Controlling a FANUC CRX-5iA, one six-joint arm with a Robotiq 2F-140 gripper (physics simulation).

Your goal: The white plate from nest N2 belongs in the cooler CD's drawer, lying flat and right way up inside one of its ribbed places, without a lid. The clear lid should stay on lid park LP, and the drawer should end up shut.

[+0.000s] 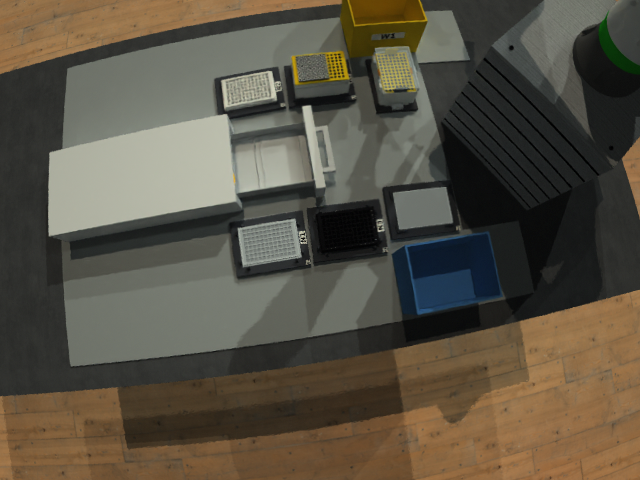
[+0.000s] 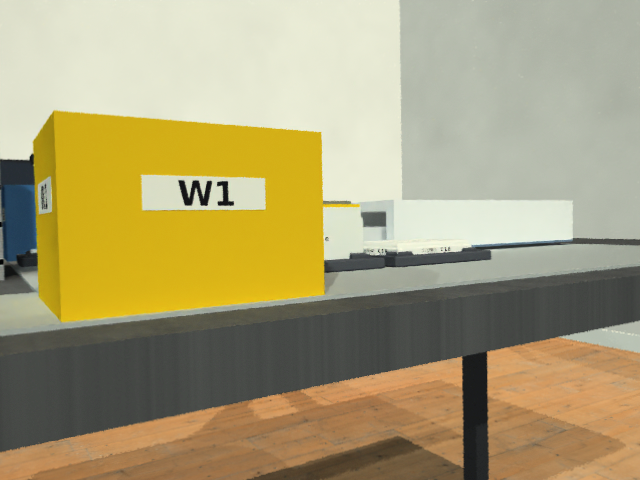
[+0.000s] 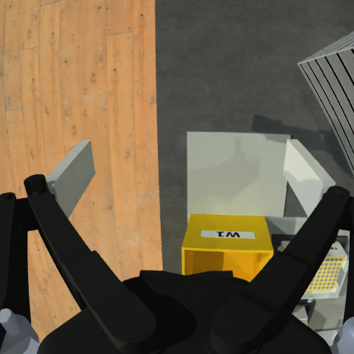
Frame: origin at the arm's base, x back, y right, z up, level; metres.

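Seen in the pictures: arm's base at its link origin: (image 1: 607, 61).
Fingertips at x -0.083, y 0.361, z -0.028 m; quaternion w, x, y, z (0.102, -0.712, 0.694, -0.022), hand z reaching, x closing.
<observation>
Pixels of each thing's top centre, then the offset from my fingertips to it.
- cream-white plate at its top centre: (image 2: 412, 240) (image 1: 248, 88) dx -0.608, dy -0.193, dz -0.256 m
- paler white plate at its top centre: (image 1: 268, 242) dx -0.592, dy -0.572, dz -0.256 m
- clear lid at its top centre: (image 1: 423, 207) dx -0.245, dy -0.536, dz -0.262 m
- yellow bin W1 at its top centre: (image 2: 174, 137) dx -0.260, dy -0.046, dz -0.162 m
- yellow tip rack at its top centre: (image 1: 397, 67) dx -0.256, dy -0.207, dz -0.205 m
- tip box at its top centre: (image 1: 320, 66) dx -0.434, dy -0.188, dz -0.205 m
- black plate at its top centre: (image 1: 347, 228) dx -0.421, dy -0.564, dz -0.256 m
- blue bin at its top centre: (image 2: 61, 188) (image 1: 455, 271) dx -0.238, dy -0.691, dz -0.162 m
The cooler CD (image 1: 142, 175) (image 2: 483, 222) is a long white box. Its drawer (image 1: 316, 155) stands open, with a raised rib across the visible floor and no plate on that part. A cream-white plate (image 1: 249, 90) (image 2: 431, 246) lies flat on a dark nest behind the drawer. A paler white plate (image 1: 269, 242) lies flat on a nest in front of the cooler. The nest labels are too small to read surely. A clear lid (image 1: 422, 208) lies on a dark park at the right. My gripper (image 3: 188, 155) is open and empty, high over the table's edge.
The yellow bin W1 (image 1: 385, 36) (image 2: 191, 211) (image 3: 227, 234) stands at the back, beside a yellow tip rack (image 1: 395, 72) (image 3: 327, 274). Another tip box (image 1: 320, 74) stands left of it. A black plate (image 1: 347, 229) and a blue bin (image 1: 447, 273) are in front.
</observation>
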